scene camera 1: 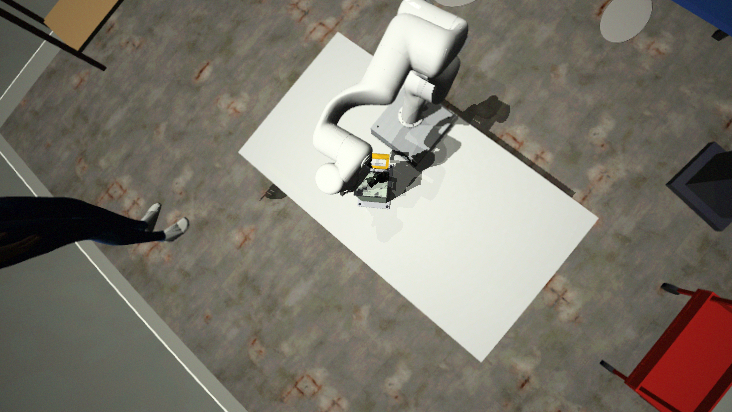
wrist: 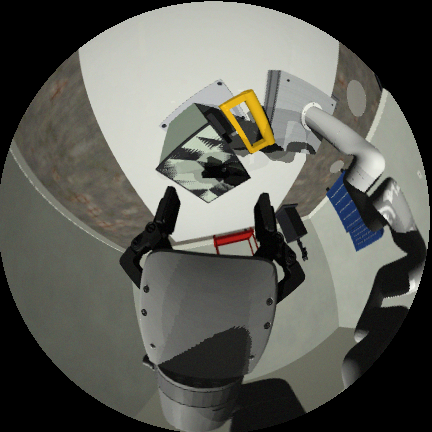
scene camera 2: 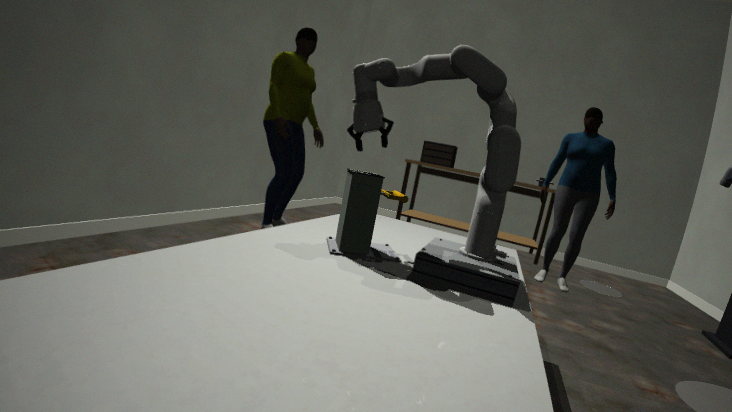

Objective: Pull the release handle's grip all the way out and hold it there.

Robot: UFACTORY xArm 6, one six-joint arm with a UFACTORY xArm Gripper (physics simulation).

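Note:
The release handle's yellow grip (scene camera 1: 380, 155) (scene camera 2: 394, 194) (wrist: 260, 117) is a rectangular loop. It sticks out sideways from the upper part of a grey-green post (scene camera 1: 372, 193) (scene camera 2: 360, 212) (wrist: 184, 129), on the side facing the robot's base. The post stands upright on a bolted plate (scene camera 1: 373, 205) (scene camera 2: 332, 246) (wrist: 218, 89). My gripper (scene camera 2: 372, 147) (wrist: 216, 196) is open and empty, pointing down above the post's top, higher than the grip and off to its side. It touches neither in the second scene view. In the first scene view the wrist largely hides the gripper.
The robot's base (scene camera 1: 390, 135) (scene camera 2: 461, 278) (wrist: 287, 97) stands on the white table (scene camera 1: 486, 255) (scene camera 2: 230, 327) (wrist: 150, 60), near the grip. A person in yellow-green (scene camera 2: 291, 89) and one in blue (scene camera 2: 584, 158) stand beyond the table. A wooden workbench (scene camera 2: 461, 221) is behind the arm.

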